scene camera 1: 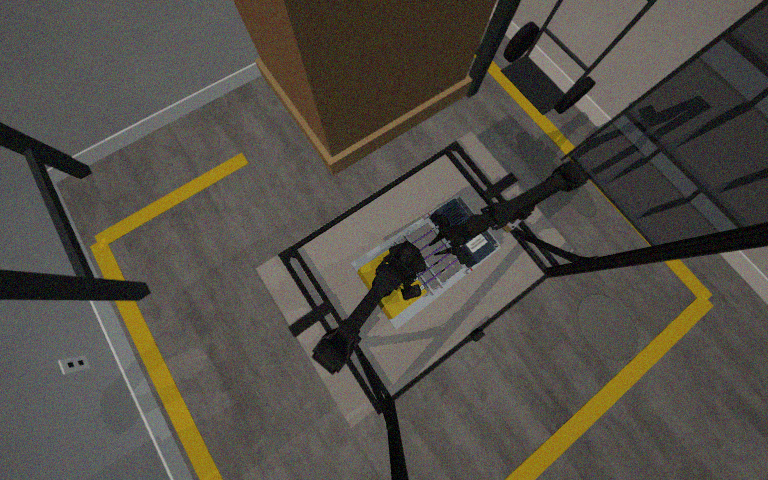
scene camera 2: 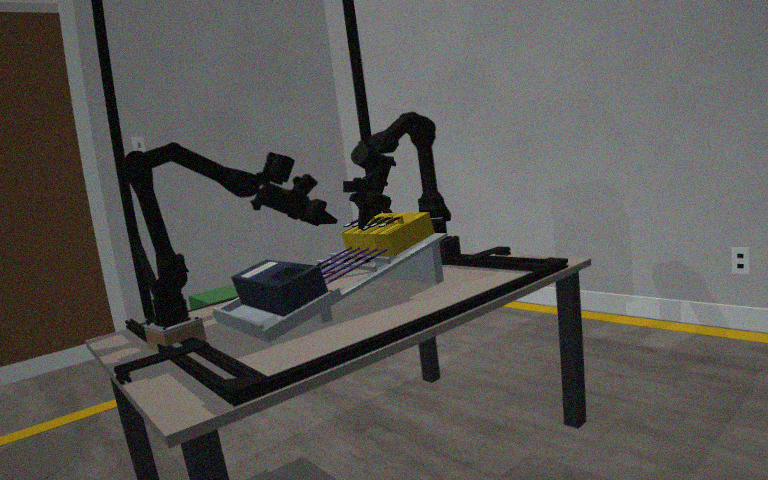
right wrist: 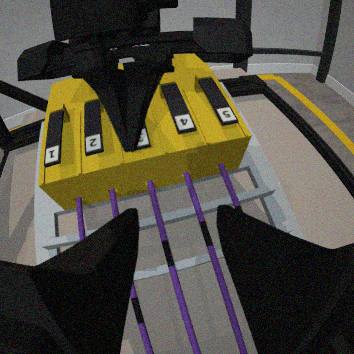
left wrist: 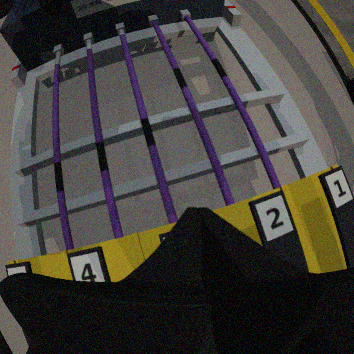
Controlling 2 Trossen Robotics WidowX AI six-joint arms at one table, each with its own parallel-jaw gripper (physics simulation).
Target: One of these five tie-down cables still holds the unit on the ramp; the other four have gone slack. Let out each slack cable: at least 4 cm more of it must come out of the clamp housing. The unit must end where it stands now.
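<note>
The dark blue unit [scene camera 1: 451, 211] [scene camera 2: 277, 289] rests low on the grey ramp [scene camera 2: 421, 267] [left wrist: 305, 159]. The yellow clamp housing [scene camera 2: 408, 233] [right wrist: 150, 165] sits higher up, with black levers labelled 1 to 5. Five purple cables join them. Black marks on cables 1 and 2 lie nearer the unit than those on 3, 4 and 5 in the left wrist view. My left gripper [scene camera 2: 362, 227] [left wrist: 195, 216] [right wrist: 130, 150] is shut and empty, tips at lever 3, partly hiding its label; contact is unclear. My right gripper [scene camera 2: 335, 221] [right wrist: 177, 216] is partly open and empty, above the cables.
Black rails [scene camera 2: 396, 333] run along the table's edges. A green block [scene camera 2: 212, 296] lies behind the ramp's low end. The right arm stands on a wooden block [scene camera 2: 195, 333]. The left gripper is close in front of the right gripper. Small posts with red marks [left wrist: 233, 15] flank the unit.
</note>
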